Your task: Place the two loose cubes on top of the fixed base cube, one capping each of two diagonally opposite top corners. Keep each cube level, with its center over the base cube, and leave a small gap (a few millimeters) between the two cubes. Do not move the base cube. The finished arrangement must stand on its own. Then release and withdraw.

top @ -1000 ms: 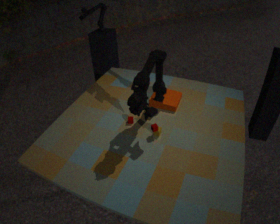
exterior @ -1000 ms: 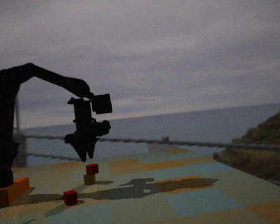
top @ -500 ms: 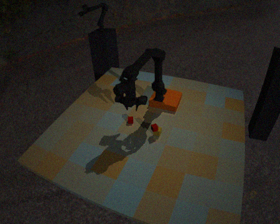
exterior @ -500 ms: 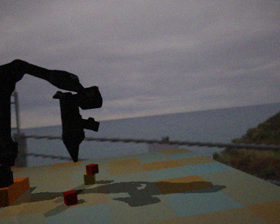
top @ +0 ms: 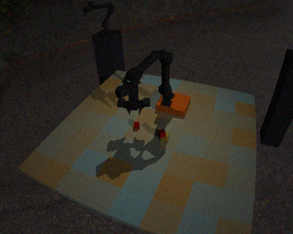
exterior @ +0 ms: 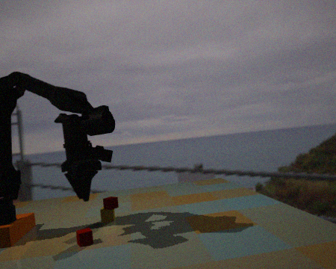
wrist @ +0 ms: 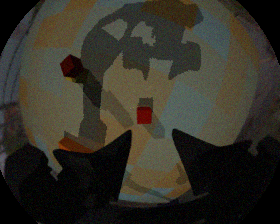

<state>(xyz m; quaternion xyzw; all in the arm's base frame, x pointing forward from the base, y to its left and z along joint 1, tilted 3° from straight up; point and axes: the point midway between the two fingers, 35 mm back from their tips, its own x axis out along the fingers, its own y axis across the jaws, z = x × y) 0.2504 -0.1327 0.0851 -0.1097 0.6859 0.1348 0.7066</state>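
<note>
Right now the red cube is 9 cm below my gripper tip and 1 cm behind it. Round my gripper tip: yellow base cube: 20 cm to the left, 9 cm below, 4 cm ahead.
</note>
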